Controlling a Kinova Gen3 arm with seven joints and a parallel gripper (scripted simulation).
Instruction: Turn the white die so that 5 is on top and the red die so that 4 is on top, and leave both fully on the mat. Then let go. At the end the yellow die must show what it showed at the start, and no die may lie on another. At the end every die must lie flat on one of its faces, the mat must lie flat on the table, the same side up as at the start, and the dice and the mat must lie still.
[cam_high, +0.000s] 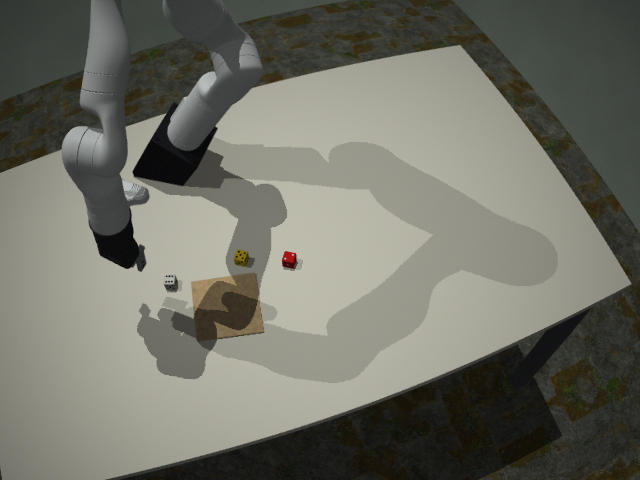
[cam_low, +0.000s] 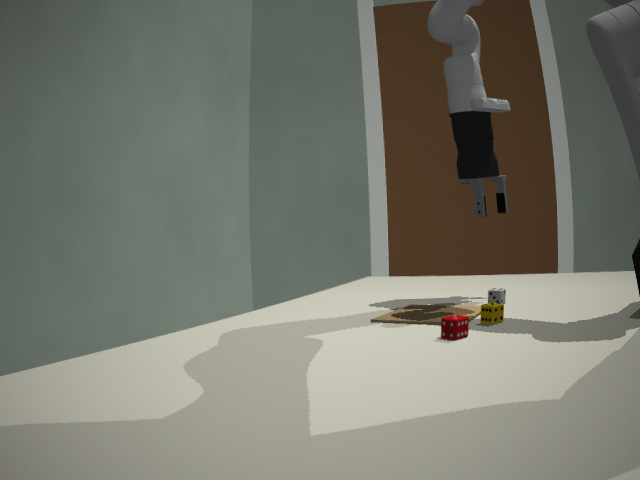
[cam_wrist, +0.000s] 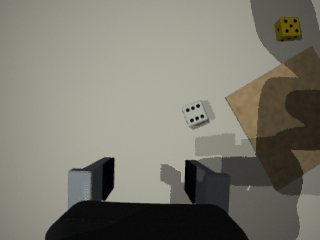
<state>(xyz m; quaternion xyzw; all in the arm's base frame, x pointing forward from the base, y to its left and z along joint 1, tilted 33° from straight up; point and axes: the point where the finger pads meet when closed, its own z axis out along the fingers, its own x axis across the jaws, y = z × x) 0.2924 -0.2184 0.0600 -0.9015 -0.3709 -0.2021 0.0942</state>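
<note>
My hand is 10 mm past the white die, 60 mm to the right of it and 150 mm above it. Also, from my hand: red die (10 mm ahead, 320 mm to the left, 150 mm below); brown mat (70 mm ahead, 160 mm to the left, 160 mm below); yellow die (20 mm behind, 220 mm to the left, 150 mm below).
</note>
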